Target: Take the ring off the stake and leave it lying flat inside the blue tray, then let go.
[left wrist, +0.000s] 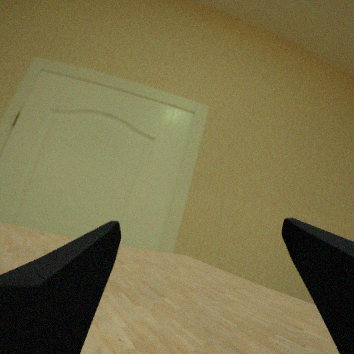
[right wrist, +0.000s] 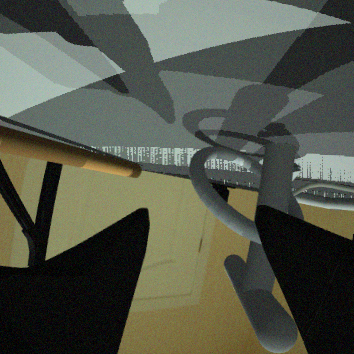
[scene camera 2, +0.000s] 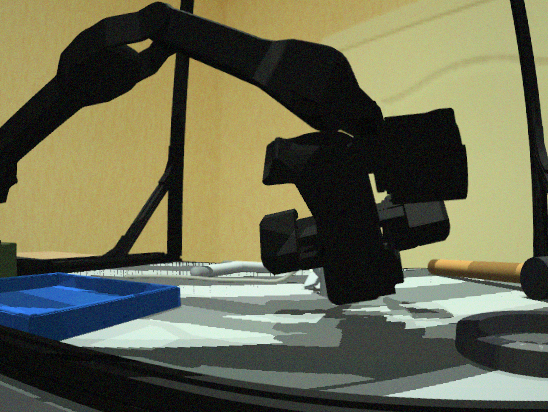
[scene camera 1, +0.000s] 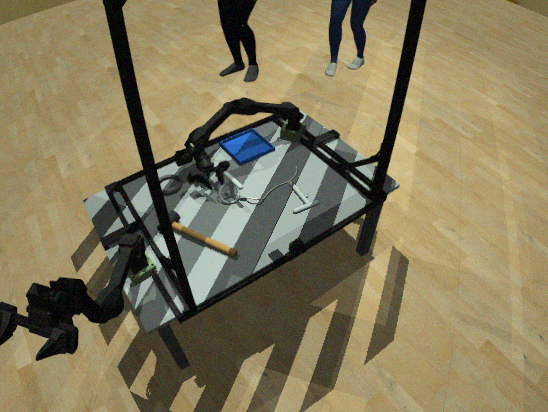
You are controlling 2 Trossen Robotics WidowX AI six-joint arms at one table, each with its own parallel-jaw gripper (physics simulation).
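Frame: origin at the left arm's base, x ahead, y left, z up, level; metres.
Seen in the pictures: left gripper, between the fingertips: (left wrist: 201, 228) (scene camera 1: 16, 352); right gripper, between the fingertips: (right wrist: 201, 214) (scene camera 1: 217, 188); left arm's base, origin of its link: (scene camera 1: 137, 263); right arm's base, origin of its link: (scene camera 1: 293, 126).
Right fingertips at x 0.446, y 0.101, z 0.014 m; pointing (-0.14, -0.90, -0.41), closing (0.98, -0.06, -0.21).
Offsets run from my right fingertips to a thing's top centre. "*": to the spot under its first point.
The pale grey ring (scene camera 1: 229, 203) (right wrist: 201, 186) is around the post of the stake @[0.045 m ahead, 0.049 m right, 0.060 m up] (scene camera 1: 233, 180) (right wrist: 276, 175), tilted. The stake has a crossbar on top. My right gripper (scene camera 1: 212, 177) (scene camera 2: 361, 280) (right wrist: 201, 214) is partly open with nothing between its fingers. It is low beside the stake; in the right wrist view its right finger overlaps the ring and post, and the gap lies mostly left of the post. The arm hides most of the stake in scene camera 2. The blue tray @[0.296 m ahead, 0.178 m left, 0.029 m down] (scene camera 1: 247, 146) (scene camera 2: 125, 311) is empty. My left gripper (scene camera 1: 32, 337) (left wrist: 201, 228) is open and empty, off the table.
A wooden-handled hammer @[0.195 m back, 0.129 m right, 0.002 m down] (scene camera 1: 205, 240) (scene camera 2: 477, 270) (right wrist: 75, 157) lies near the front left. A dark ring @[0.127 m back, 0.206 m left, 0.037 m down] (scene camera 1: 170, 193) (scene camera 2: 467, 345) lies left of the stake. A white T-shaped handle @[* 0.221 m ahead, 0.289 m right, 0.035 m down] (scene camera 1: 306, 206) with a cord lies to the right. Black frame posts (scene camera 1: 134, 105) rise at the table ends.
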